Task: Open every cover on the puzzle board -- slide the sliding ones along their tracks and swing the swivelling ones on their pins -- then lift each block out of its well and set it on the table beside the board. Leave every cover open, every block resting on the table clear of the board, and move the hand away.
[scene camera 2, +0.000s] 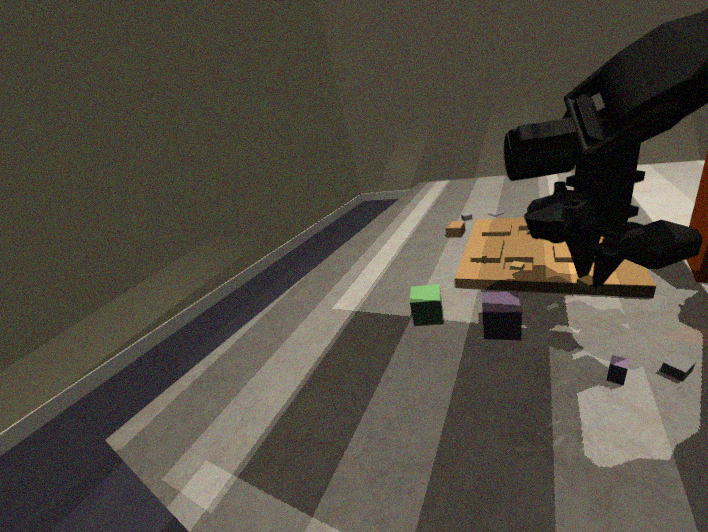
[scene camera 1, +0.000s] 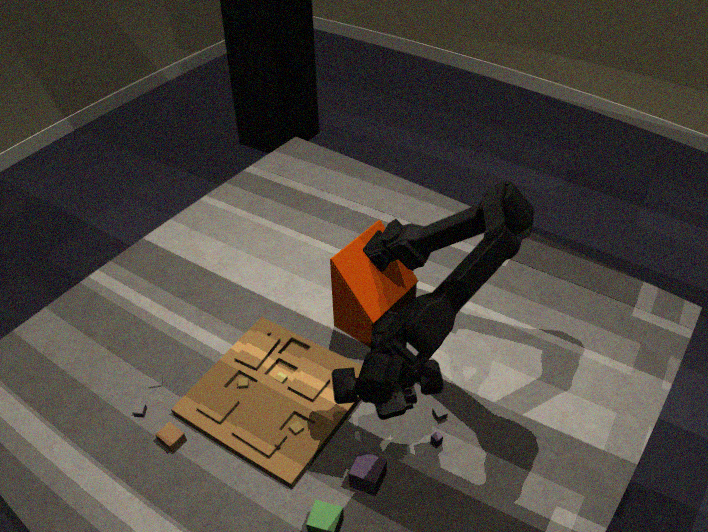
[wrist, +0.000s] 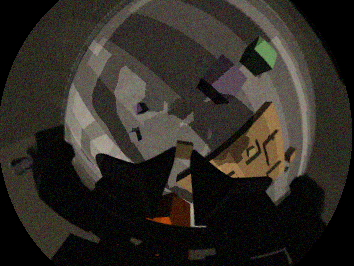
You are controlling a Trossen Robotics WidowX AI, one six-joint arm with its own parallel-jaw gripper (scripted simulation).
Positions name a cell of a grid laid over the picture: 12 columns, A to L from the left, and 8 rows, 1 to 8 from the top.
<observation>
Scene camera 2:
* my gripper: K5
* green cube: H5
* tan puzzle board: J5
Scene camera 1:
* my gripper: G7
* tan puzzle board: E7
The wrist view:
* my gripper: G5
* green cube: I2
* tan puzzle board: H5
</observation>
